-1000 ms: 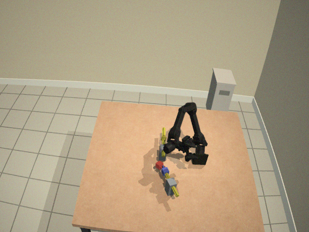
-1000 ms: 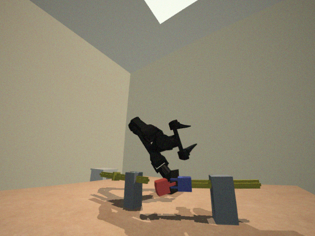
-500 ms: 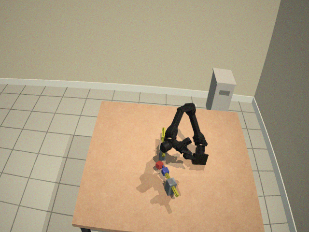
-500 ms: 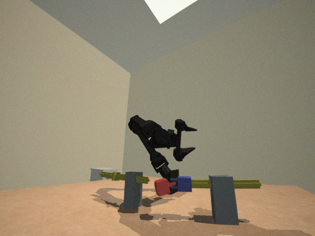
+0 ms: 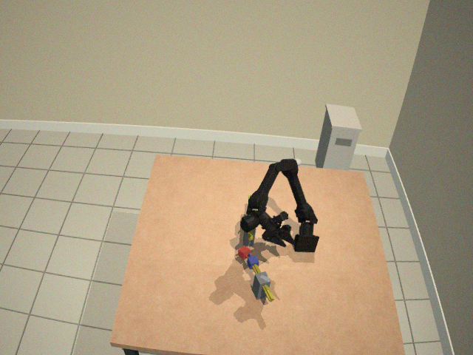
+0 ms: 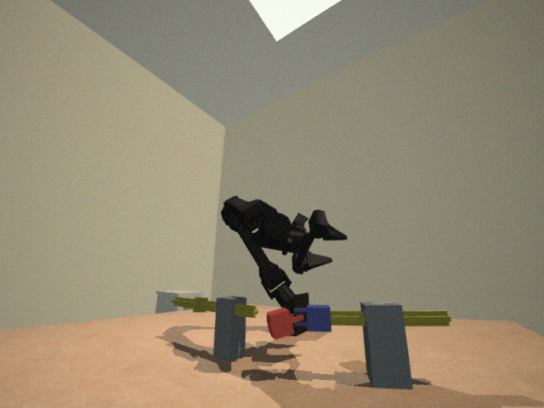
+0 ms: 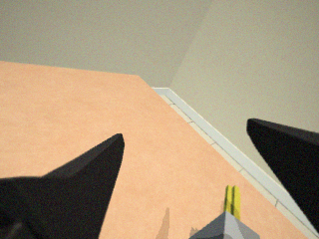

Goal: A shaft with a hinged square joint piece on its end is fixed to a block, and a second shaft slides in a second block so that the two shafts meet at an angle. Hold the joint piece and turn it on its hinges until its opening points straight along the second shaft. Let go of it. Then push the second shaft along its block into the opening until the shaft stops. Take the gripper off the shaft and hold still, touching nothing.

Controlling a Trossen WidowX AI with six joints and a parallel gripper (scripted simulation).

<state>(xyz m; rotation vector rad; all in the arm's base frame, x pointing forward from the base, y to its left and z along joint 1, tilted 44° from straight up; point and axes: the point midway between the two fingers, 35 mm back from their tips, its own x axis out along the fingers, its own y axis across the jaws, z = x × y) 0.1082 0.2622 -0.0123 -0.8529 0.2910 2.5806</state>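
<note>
Now: the red joint piece 19 cm ahead of my gripper tip, 15 cm below it and 5 cm to the right of it.
</note>
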